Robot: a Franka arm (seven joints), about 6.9 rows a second.
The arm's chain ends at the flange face. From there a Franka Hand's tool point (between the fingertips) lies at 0.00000 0.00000 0.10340 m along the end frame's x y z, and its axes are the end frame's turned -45 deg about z.
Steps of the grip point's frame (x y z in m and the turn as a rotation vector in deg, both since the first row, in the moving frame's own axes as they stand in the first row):
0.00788, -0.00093, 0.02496, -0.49, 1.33, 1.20
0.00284, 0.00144, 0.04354, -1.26, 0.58, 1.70
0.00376, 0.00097, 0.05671, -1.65, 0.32, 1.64
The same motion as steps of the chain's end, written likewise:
0.00258, -0.00518, 0.02499, 0.59, 1.29, 1.20
0.00069, -0.00189, 0.04357, -0.48, 1.30, 1.70
0.00086, -0.00371, 0.05675, -0.94, 1.39, 1.64

